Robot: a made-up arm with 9 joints. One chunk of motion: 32 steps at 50 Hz.
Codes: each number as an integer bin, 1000 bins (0 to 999) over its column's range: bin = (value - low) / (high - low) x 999, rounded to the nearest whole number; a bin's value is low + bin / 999 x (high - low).
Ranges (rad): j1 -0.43..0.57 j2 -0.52..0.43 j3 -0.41..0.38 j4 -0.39..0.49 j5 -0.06..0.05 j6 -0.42..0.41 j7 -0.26..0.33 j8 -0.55..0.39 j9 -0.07..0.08
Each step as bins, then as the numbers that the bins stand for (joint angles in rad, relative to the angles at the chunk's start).
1 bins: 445 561 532 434 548 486 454 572 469
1 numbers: 0.0154 0.0135 0.0107 -0.0077 0.0003 -0.0162 0.0081 -0.0118 0.0004
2 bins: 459 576 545 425 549 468 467 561 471
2 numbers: 0.0295 0.0277 0.0210 -0.0156 0.0005 -0.0312 0.0158 -0.0221 0.0007
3 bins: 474 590 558 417 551 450 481 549 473
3 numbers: 0.0445 0.0411 0.0313 -0.0227 0.0007 -0.0461 0.0241 -0.0334 0.0010
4 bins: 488 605 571 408 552 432 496 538 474
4 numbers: 0.0585 0.0553 0.0415 -0.0306 0.0008 -0.0611 0.0329 -0.0438 0.0012
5 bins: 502 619 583 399 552 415 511 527 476
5 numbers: 0.0725 0.0686 0.0510 -0.0385 0.0008 -0.0752 0.0418 -0.0541 0.0015
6 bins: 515 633 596 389 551 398 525 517 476
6 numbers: 0.0855 0.0820 0.0613 -0.0473 0.0007 -0.0893 0.0501 -0.0635 0.0015
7 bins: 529 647 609 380 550 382 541 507 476
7 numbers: 0.0995 0.0953 0.0716 -0.0553 0.0006 -0.1026 0.0595 -0.0729 0.0015
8 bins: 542 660 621 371 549 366 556 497 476
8 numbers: 0.1125 0.1076 0.0811 -0.0632 0.0005 -0.1159 0.0684 -0.0824 0.0015
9 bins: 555 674 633 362 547 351 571 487 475
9 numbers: 0.1256 0.1209 0.0906 -0.0711 0.0002 -0.1284 0.0772 -0.0918 0.0013
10 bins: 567 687 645 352 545 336 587 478 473
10 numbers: 0.1376 0.1333 0.1001 -0.0799 0.0000 -0.1408 0.0867 -0.1002 0.0010
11 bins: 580 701 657 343 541 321 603 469 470
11 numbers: 0.1506 0.1466 0.1095 -0.0879 -0.0004 -0.1533 0.0961 -0.1087 0.0006
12 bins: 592 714 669 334 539 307 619 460 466
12 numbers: 0.1626 0.1590 0.1190 -0.0958 -0.0007 -0.1649 0.1056 -0.1172 0.0000
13 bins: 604 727 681 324 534 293 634 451 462
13 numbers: 0.1746 0.1713 0.1285 -0.1046 -0.0012 -0.1766 0.1144 -0.1256 -0.0006
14 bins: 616 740 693 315 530 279 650 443 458
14 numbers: 0.1866 0.1837 0.1380 -0.1125 -0.0016 -0.1882 0.1239 -0.1332 -0.0012
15 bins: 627 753 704 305 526 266 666 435 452
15 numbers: 0.1976 0.1961 0.1467 -0.1213 -0.0021 -0.1990 0.1333 -0.1407 -0.0021
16 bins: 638 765 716 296 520 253 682 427 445
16 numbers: 0.2086 0.2075 0.1562 -0.1293 -0.0027 -0.2098 0.1428 -0.1482 -0.0032
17 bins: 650 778 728 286 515 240 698 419 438
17 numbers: 0.2207 0.2198 0.1657 -0.1381 -0.0033 -0.2206 0.1522 -0.1557 -0.0042
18 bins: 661 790 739 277 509 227 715 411 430
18 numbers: 0.2317 0.2313 0.1744 -0.1460 -0.0040 -0.2314 0.1623 -0.1633 -0.0054
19 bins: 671 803 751 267 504 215 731 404 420
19 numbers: 0.2417 0.2436 0.1839 -0.1548 -0.0045 -0.2414 0.1717 -0.1699 -0.0069
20 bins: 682 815 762 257 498 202 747 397 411
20 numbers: 0.2527 0.2550 0.1926 -0.1636 -0.0052 -0.2522 0.1812 -0.1764 -0.0083
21 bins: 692 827 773 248 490 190 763 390 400
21 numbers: 0.2627 0.2664 0.2013 -0.1715 -0.0060 -0.2621 0.1906 -0.1830 -0.0099
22 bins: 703 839 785 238 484 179 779 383 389
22 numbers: 0.2737 0.2778 0.2108 -0.1804 -0.0067 -0.2713 0.2001 -0.1896 -0.0116
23 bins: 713 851 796 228 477 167 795 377 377
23 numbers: 0.2837 0.2893 0.2195 -0.1892 -0.0075 -0.2813 0.2095 -0.1953 -0.0134
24 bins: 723 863 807 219 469 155 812 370 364
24 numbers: 0.2937 0.3007 0.2282 -0.1971 -0.0084 -0.2912 0.2196 -0.2019 -0.0153
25 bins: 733 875 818 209 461 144 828 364 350
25 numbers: 0.3037 0.3121 0.2369 -0.2059 -0.0092 -0.3004 0.2290 -0.2075 -0.0174
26 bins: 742 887 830 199 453 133 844 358 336
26 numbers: 0.3127 0.3235 0.2464 -0.2147 -0.0101 -0.3095 0.2385 -0.2131 -0.0195
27 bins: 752 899 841 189 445 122 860 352 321
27 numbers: 0.3228 0.3349 0.2551 -0.2235 -0.0110 -0.3186 0.2479 -0.2188 -0.0218
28 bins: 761 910 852 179 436 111 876 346 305
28 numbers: 0.3318 0.3454 0.2638 -0.2323 -0.0120 -0.3278 0.2574 -0.2244 -0.0242
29 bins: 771 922 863 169 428 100 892 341 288
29 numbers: 0.3418 0.3568 0.2725 -0.2411 -0.0129 -0.3369 0.2668 -0.2291 -0.0268
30 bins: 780 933 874 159 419 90 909 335 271
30 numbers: 0.3508 0.3672 0.2812 -0.2499 -0.0139 -0.3452 0.2768 -0.2348 -0.0293
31 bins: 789 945 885 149 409 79 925 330 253
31 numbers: 0.3598 0.3786 0.2898 -0.2587 -0.0150 -0.3544 0.2863 -0.2395 -0.0320
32 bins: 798 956 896 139 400 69 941 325 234
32 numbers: 0.3688 0.3891 0.2985 -0.2676 -0.0160 -0.3627 0.2957 -0.2442 -0.0349
